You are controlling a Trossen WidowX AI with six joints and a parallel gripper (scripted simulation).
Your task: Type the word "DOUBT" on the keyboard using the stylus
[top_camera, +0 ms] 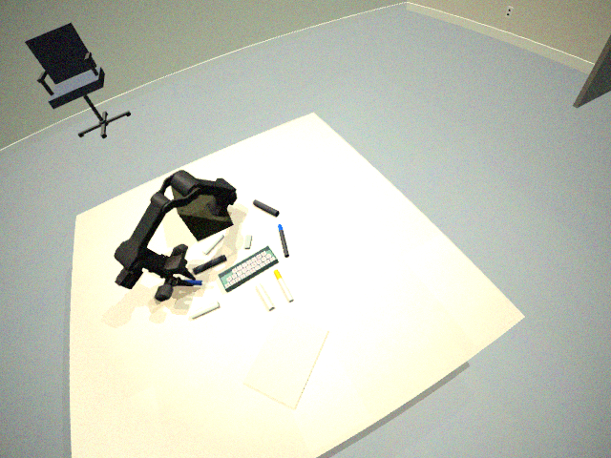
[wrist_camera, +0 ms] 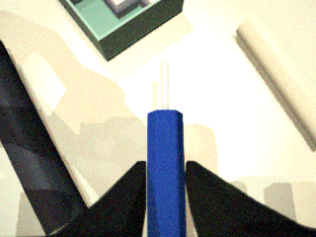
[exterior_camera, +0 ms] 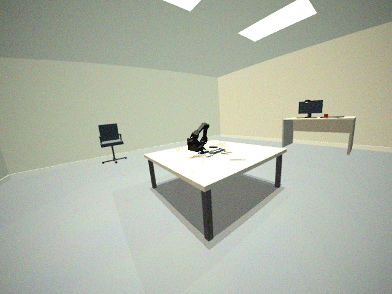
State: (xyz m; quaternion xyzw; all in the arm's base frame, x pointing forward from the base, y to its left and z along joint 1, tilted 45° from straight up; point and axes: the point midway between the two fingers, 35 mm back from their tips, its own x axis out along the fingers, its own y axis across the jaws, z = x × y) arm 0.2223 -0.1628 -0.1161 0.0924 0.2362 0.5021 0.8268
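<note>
The blue stylus lies 1 cm to the left of my gripper tip and 1 cm ahead of it. From my gripper tip the other things lie so: cream pad 36 cm ahead, 14 cm to the left, 3 cm below; then yellow-capped marker 24 cm to the left, 16 cm ahead, 3 cm below; then grey stylus tip 4 cm to the left, 3 cm ahead.
</note>
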